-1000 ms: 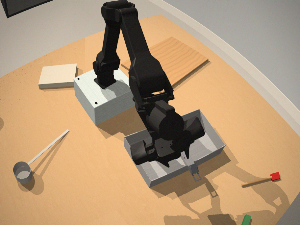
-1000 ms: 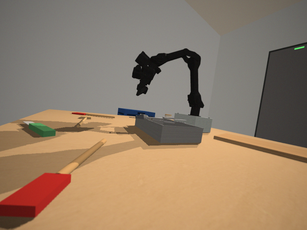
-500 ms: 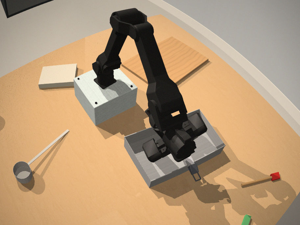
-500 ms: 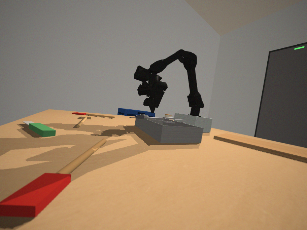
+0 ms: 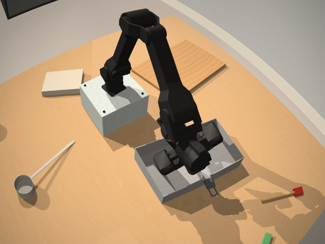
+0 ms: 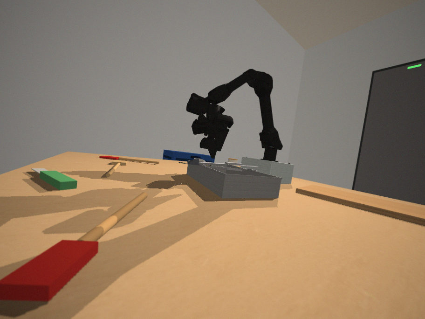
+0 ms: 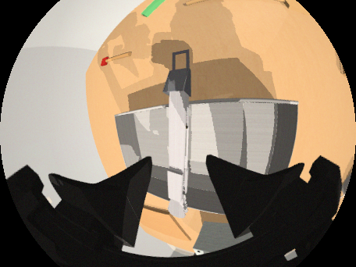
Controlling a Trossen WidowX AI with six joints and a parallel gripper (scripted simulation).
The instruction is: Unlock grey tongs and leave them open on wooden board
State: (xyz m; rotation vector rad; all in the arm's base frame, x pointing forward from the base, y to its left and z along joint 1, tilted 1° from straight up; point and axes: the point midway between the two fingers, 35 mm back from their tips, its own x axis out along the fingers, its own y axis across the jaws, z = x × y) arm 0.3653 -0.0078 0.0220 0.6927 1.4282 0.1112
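Right now my gripper tip is 30 mm past the grey roasting tin, 30 mm to the right of it and 70 mm above it. Also, from my gripper tip: beige slab: 620 mm behind, 100 mm to the right, 80 mm below; wooden board: 370 mm behind, 350 mm to the left, 90 mm below.
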